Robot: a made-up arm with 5 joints.
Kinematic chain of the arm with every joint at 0, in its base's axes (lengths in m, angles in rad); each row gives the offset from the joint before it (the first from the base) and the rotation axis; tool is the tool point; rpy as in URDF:
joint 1: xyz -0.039 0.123 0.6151 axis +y
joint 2: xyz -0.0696 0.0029 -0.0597 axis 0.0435 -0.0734 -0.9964
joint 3: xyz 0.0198 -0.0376 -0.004 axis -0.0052 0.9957 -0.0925
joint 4: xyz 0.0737 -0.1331 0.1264 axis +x
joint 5: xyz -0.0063 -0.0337 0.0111 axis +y
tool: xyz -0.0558 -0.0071 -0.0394 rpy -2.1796 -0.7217 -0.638
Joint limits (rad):
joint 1: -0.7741..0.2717
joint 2: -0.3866..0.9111
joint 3: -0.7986..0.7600
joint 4: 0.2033..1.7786
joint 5: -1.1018..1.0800
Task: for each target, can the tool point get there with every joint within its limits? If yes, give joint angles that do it. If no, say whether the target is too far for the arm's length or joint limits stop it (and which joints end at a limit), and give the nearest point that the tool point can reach.
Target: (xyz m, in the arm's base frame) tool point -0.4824 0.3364 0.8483
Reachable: no: too far | nearest point -0.3184 0.0485 0.7335 | short by 0.351 m
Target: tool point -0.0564 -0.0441 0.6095
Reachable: yes | joints -0.5960 -0.0306 0.1610 0.8408 -0.1399
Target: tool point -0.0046 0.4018 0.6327
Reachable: no: joint limits stop it (at a limit: joint 2, joint 4, joint 5) | nearest point 0.0418 0.0725 0.6564 | short by 0.333 m
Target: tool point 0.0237 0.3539 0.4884
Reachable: no: joint limits stop it (at a limit: joint 1, joint 2, joint 3, joint 4, joint 5) | nearest point 0.0471 0.0727 0.5429 | short by 0.287 m
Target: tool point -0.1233 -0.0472 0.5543
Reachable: yes | joints -0.4643 0.6301 0.1669 0.8427 -0.6904
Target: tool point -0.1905 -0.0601 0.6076
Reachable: yes | joints 0.0698 0.7837 0.1422 0.4114 -0.6892
